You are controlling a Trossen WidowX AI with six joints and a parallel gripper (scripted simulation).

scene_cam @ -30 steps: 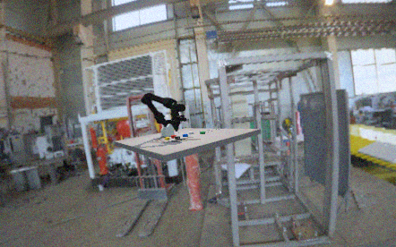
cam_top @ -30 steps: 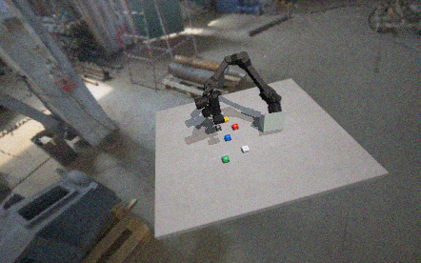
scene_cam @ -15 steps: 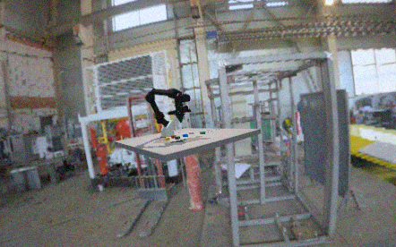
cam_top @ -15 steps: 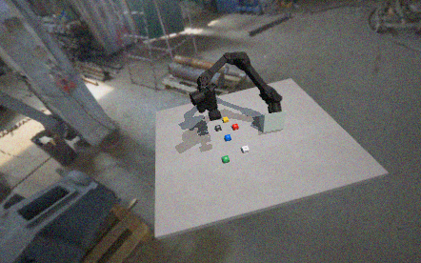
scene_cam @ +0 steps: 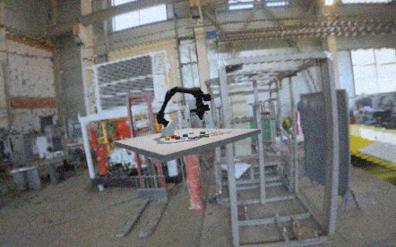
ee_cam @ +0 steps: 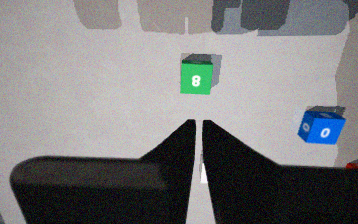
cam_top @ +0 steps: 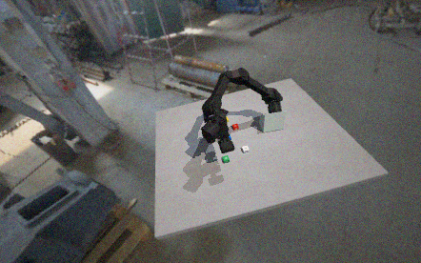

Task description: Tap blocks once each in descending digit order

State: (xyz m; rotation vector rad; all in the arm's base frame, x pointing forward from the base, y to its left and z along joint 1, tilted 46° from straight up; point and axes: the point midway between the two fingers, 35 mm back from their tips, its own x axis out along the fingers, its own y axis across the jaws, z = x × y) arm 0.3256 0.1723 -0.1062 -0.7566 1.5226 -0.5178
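My gripper tip is 11 cm above the green block. Also, from my gripper tip: black block 25 cm to the right, 11 cm below, 2 cm ahead; then white block 12 cm behind, 11 cm below, 5 cm to the right; then blue block 16 cm to the right, 11 cm below, 3 cm behind.
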